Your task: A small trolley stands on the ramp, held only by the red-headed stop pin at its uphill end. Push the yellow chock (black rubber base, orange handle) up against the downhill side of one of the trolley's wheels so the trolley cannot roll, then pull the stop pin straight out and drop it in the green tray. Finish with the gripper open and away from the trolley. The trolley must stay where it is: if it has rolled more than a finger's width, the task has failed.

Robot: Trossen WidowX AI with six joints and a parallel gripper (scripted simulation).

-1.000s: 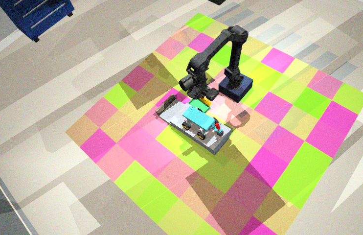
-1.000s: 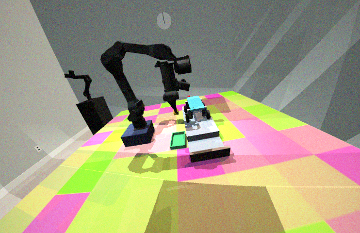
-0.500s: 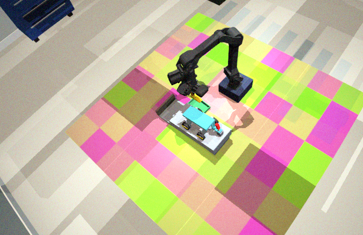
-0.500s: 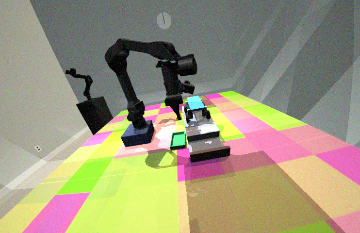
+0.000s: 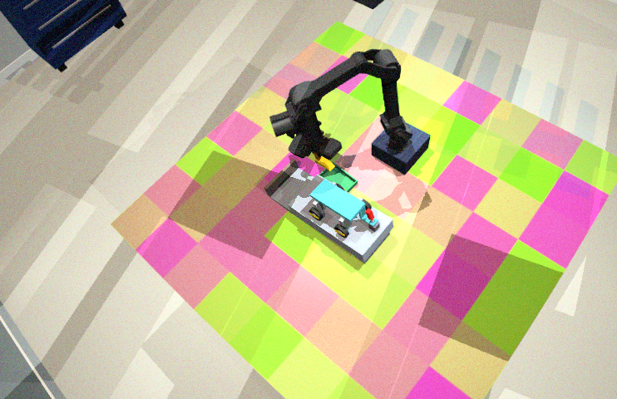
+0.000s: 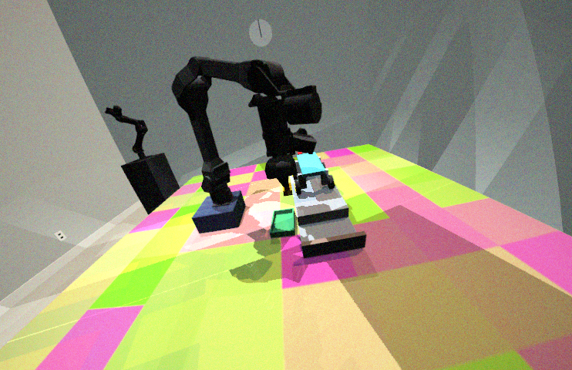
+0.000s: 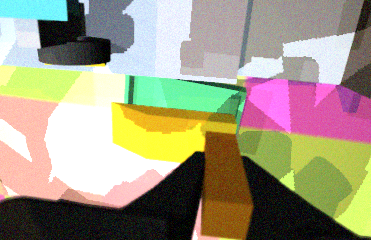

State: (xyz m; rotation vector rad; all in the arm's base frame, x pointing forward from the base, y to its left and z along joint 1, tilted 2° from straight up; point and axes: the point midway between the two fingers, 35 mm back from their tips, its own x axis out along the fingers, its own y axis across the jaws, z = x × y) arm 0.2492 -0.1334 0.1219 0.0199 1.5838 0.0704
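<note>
The red-headed stop pin lies 60 mm ahead of my gripper tip, 270 mm to the left of it and 20 mm below it. Round my gripper tip: trolley: 80 mm ahead, 160 mm to the left, 40 mm below; yellow chock: 20 mm to the left, 10 mm below.
</note>
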